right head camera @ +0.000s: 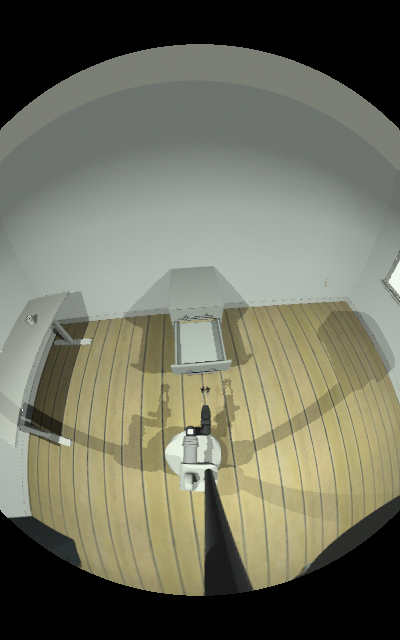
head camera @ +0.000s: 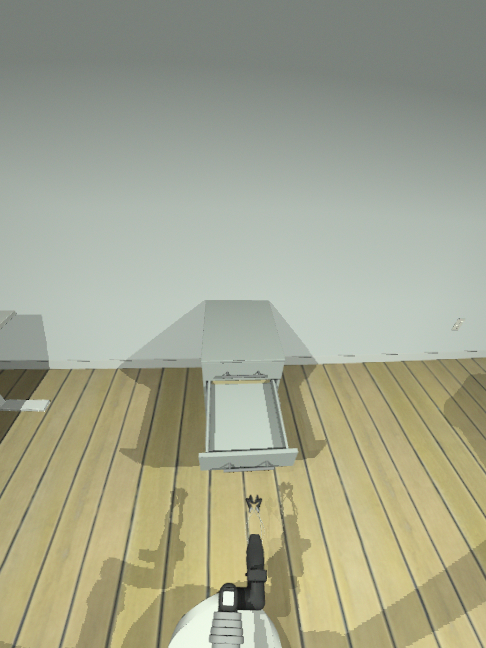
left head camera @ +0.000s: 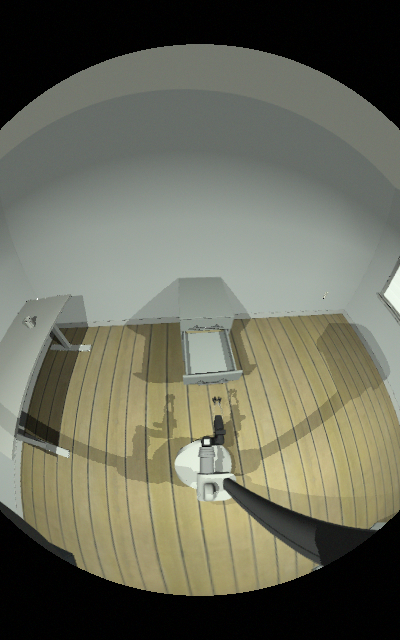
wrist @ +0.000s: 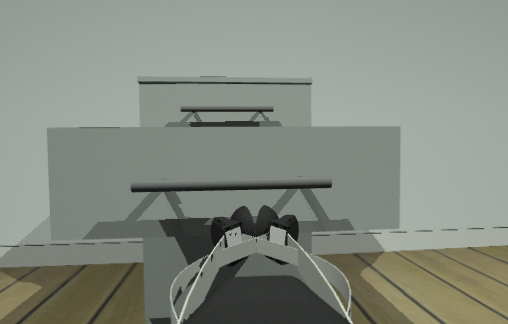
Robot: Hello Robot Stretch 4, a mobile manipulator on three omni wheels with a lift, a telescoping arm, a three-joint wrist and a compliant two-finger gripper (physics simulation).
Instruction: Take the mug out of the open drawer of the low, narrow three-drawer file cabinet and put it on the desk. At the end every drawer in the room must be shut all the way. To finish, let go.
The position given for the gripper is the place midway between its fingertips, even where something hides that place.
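The head camera shows the gripper (head camera: 253,494), which appears in the wrist view too, the gripper (wrist: 254,224) being visible there. The scene also includes a drawer (head camera: 245,431) and a drawer (head camera: 239,370).
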